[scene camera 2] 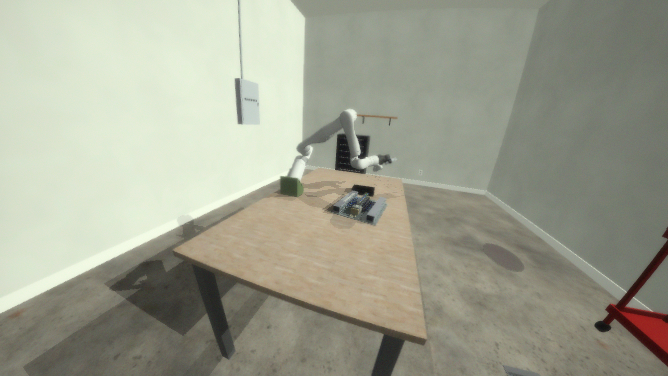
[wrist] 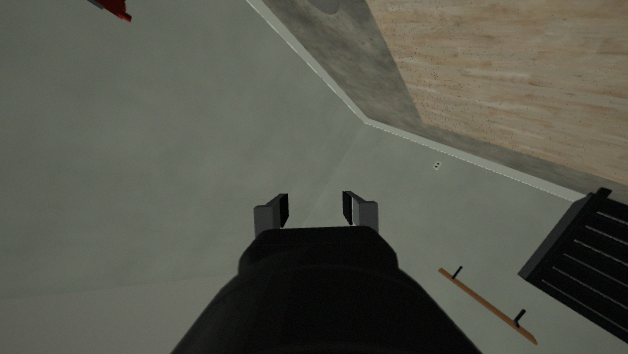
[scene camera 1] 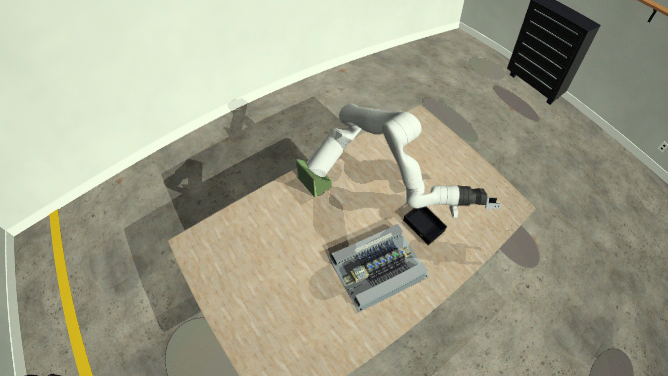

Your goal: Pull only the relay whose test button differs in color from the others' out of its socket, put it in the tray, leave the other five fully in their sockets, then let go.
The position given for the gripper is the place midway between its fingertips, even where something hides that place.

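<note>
You've got the gripper (wrist: 315, 203) in the scene, and there's a grey panel (scene camera 1: 343, 270) as well.
</note>
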